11 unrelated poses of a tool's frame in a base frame.
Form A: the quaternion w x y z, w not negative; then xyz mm.
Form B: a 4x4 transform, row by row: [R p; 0 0 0 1], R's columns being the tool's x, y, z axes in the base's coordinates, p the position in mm. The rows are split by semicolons. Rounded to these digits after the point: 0 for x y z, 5 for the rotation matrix.
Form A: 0.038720, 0.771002, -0.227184, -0.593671, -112, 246, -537
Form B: 0.19189, -0.30434, -0.93304, -112; -0.39629, -0.89378, 0.21004, 246; -0.89785, 0.32945, -0.29211, -537; 0, 0, 0, 1
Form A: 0.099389, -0.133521, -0.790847, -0.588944, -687, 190, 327
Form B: -0.94459, 0.32826, 0.00007, -687; 0.09412, 0.27063, 0.95807, 190; 0.31448, 0.90499, -0.28653, 327; 0, 0, 0, 1
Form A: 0.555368, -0.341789, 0.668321, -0.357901, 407, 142, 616
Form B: -0.14949, -0.05932, 0.98698, 407; -0.85438, 0.51017, -0.09875, 142; -0.49768, -0.85802, -0.12695, 616; 0, 0, 0, 1
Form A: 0.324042, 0.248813, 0.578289, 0.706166, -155, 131, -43
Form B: -0.66618, -0.16988, 0.72619, -155; 0.74543, -0.12116, 0.65548, 131; -0.02337, 0.97799, 0.20735, -43; 0, 0, 0, 1
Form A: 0.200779, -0.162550, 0.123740, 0.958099, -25, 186, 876
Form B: -0.86653, -0.42496, -0.26179, -25; 0.34450, -0.88875, 0.30238, 186; -0.36117, 0.17184, 0.91653, 876; 0, 0, 0, 1
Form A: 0.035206, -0.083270, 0.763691, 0.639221, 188, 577, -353
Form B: -0.98365, -0.17219, -0.05268, 188; -0.08218, 0.16893, 0.98220, 577; -0.16023, 0.97047, -0.18031, -353; 0, 0, 0, 1
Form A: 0.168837, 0.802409, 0.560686, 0.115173, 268, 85, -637
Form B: 0.34473, 0.86091, 0.37416, 268; 0.93869, -0.31425, -0.14180, 85; -0.00450, 0.40010, -0.91646, -637; 0, 0, 0, 1
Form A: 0.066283, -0.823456, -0.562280, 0.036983, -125, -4, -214
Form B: 0.36495, 0.92112, -0.13545, -125; 0.93093, -0.35890, 0.06757, -4; 0.01363, -0.15075, -0.98848, -214; 0, 0, 0, 1
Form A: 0.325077, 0.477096, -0.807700, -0.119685, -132, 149, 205
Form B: -0.33341, -0.69289, -0.63933, -132; -0.84852, 0.51611, -0.11685, 149; 0.41093, 0.50353, -0.76000, 205; 0, 0, 0, 1
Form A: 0.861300, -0.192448, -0.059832, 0.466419, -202, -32, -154
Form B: 0.55775, -0.78042, -0.28259, -202; 0.82648, 0.49083, 0.27570, -32; -0.07646, -0.38732, 0.91877, -154; 0, 0, 0, 1
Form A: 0.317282, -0.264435, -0.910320, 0.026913, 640, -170, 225
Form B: -0.65881, 0.46436, -0.59189, 640; 0.49852, 0.85870, 0.11880, -170; 0.56342, -0.21680, -0.79722, 225; 0, 0, 0, 1
